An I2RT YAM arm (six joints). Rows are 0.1 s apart.
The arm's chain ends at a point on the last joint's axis. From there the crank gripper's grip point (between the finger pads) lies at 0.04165 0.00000 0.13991 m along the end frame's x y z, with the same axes.
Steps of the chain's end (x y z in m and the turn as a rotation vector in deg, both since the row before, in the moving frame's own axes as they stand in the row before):
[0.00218 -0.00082 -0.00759 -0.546 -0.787 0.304]
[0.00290 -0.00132 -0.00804 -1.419 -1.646 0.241]
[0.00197 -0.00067 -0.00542 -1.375 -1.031 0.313]
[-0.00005 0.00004 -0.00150 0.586 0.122 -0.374]
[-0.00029 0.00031 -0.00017 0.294 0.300 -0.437]
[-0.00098 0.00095 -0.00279 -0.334 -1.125 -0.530]
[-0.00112 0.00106 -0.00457 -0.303 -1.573 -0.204]
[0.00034 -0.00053 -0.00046 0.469 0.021 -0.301]
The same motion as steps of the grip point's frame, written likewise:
[0.00025 0.00073 -0.00704 -0.546 -0.787 0.304]
[-0.00114 0.00233 -0.00695 -1.419 -1.646 0.241]
[-0.00056 0.00292 -0.00474 -1.375 -1.031 0.313]
[0.00024 -0.00166 -0.00160 0.586 0.122 -0.374]
[0.00044 -0.00073 -0.00039 0.294 0.300 -0.437]
[-0.00373 0.00140 -0.00200 -0.334 -1.125 -0.530]
[-0.00498 0.00166 -0.00348 -0.303 -1.573 -0.204]
[0.00039 -0.00189 -0.00048 0.469 0.021 -0.301]

